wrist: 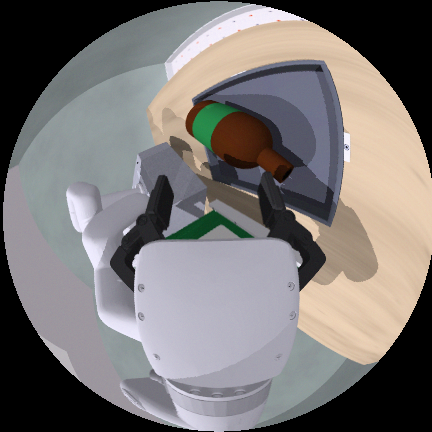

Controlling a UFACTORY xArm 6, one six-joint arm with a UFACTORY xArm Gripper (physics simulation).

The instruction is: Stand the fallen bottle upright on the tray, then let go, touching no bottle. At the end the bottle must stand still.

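Frame: origin at the arm's base, x back, y right, z up, level; centimetres.
Seen in the pictures: gripper, between the fingertips: [214, 181].
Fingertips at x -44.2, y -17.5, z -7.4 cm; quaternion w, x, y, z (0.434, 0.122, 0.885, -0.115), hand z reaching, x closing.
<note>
A point is followed by its place in that frame.
The brown bottle [240, 137] {x -43.6, y -20.8, z -11.8 cm} with a green label lies on its side on the tray in the wrist view. Its base end points to the upper left and overlaps the tray's left rim in the picture; its neck points to the lower right, with the dark mouth partly visible. The dark blue-grey tray [339, 110] {x -52.7, y -25.3, z -16.2 cm} has raised walls. My gripper [214, 181] {x -44.2, y -17.5, z -7.4 cm} is open, with nothing between its black fingers. The bottle shows beyond the fingertips, with the neck close to the right fingertip in the picture. How far apart they are in depth is hard to tell.
A speckled grey block [167, 167] {x -8.5, y -9.3, z -12.6 cm} is by the left finger. A green-framed object [186, 231] {x -29.6, y 0.0, z -6.4 cm} shows partly behind the gripper body. A white dotted surface [230, 30] is at the top. A small white plate [347, 154] {x -53.8, y -21.0, z -17.2 cm} sits by the tray's right wall. The tabletop [390, 165] is wooden.
</note>
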